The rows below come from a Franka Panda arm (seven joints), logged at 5 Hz.
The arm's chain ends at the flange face. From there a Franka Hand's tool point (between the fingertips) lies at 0.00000 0.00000 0.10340 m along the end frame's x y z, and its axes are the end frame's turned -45 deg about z.
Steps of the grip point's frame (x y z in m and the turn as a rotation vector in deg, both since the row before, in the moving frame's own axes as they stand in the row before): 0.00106, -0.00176, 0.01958, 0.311, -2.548, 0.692; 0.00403, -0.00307, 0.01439, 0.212, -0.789, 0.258; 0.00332, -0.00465, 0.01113, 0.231, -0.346, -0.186
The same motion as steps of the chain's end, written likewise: 0.00317, -0.00483, 0.01968, -1.582, -2.022, 0.692; 0.00196, -0.00575, 0.01440, -0.408, -0.708, 0.258; -0.00020, -0.00578, 0.01113, -0.081, -0.408, -0.186
